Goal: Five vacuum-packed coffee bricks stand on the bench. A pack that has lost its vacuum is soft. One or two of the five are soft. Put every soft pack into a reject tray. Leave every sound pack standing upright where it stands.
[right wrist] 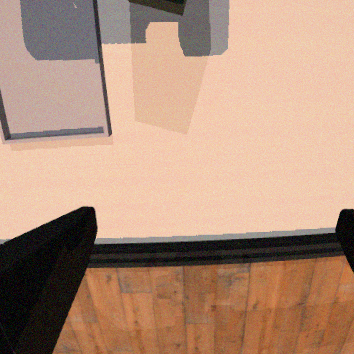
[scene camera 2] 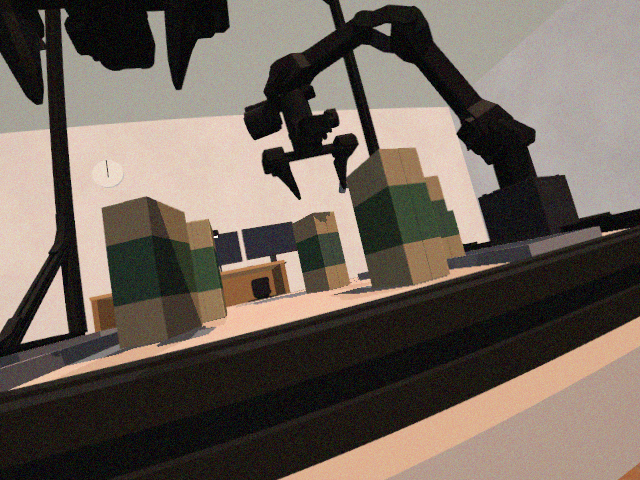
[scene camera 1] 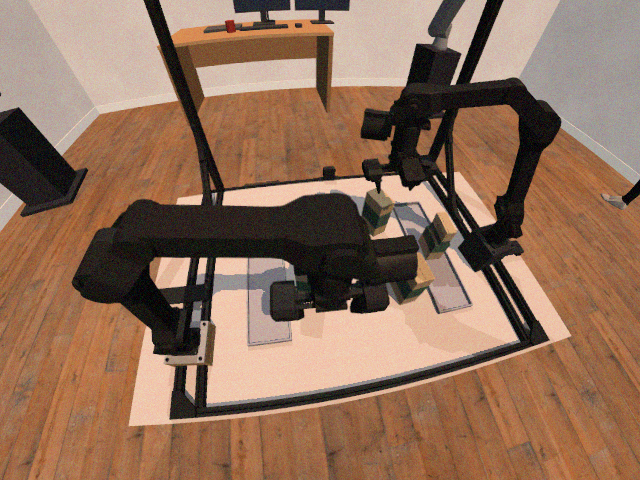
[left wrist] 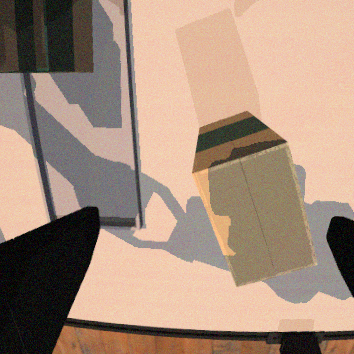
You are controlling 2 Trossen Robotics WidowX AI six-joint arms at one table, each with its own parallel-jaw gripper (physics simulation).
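Frame: origin at the left arm's base, x left, y back, z up, level; metres.
Seen in the pictures: left gripper, fingertip midpoint: [scene camera 2: 322, 194] [scene camera 1: 394, 191] [left wrist: 216, 223]; right gripper, fingertip midpoint: [right wrist: 218, 219] [scene camera 2: 107, 93] [scene camera 1: 327, 312]; left arm's base at its link origin: [scene camera 2: 519, 186] [scene camera 1: 494, 238]; right arm's base at its link origin: [scene camera 1: 186, 341].
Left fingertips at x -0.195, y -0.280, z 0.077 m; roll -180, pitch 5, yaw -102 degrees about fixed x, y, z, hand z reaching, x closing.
Observation:
Offsets run from my left fingertips to a thing's top centre. "spot": to the spot under its first point.
My left gripper [scene camera 1: 395, 187] [scene camera 2: 320, 194] [left wrist: 216, 223] is open and empty above the back coffee pack @[dz -0.038, dx -0.025, dy -0.021 m] [scene camera 1: 377, 212] [scene camera 2: 323, 253] [left wrist: 262, 215], which stands upright. Another pack @[dz -0.035, dx +0.120, dy +0.120 m] [scene camera 1: 434, 242] [scene camera 2: 447, 222] [left wrist: 45, 37] stands inside the right-hand tray @[dz -0.165, dx +0.121, dy +0.117 m] [scene camera 1: 452, 294] [scene camera 2: 496, 255] [left wrist: 133, 115]; its outline looks stepped. A front pack @[dz -0.038, dx +0.222, dy -0.036 m] [scene camera 1: 409, 290] [scene camera 2: 398, 222] stands beside that tray. Two more packs [scene camera 2: 136, 273] [scene camera 2: 206, 273] stand at the left in scene camera 2, largely hidden in scene camera 1. My right gripper [scene camera 1: 330, 307] [scene camera 2: 109, 95] [right wrist: 218, 219] is open and empty, high above the bench.
A second tray @[dz -0.165, dx +0.047, dy -0.397 m] [scene camera 1: 268, 328] [scene camera 2: 36, 361] [right wrist: 55, 136] lies at the left in scene camera 1. A black frame rail @[spot: dz -0.159, dx +0.421, dy -0.323 m] [scene camera 1: 330, 400] [right wrist: 215, 254] runs along the bench edge, with uprights at the sides. The right arm blocks part of the bench in scene camera 1.

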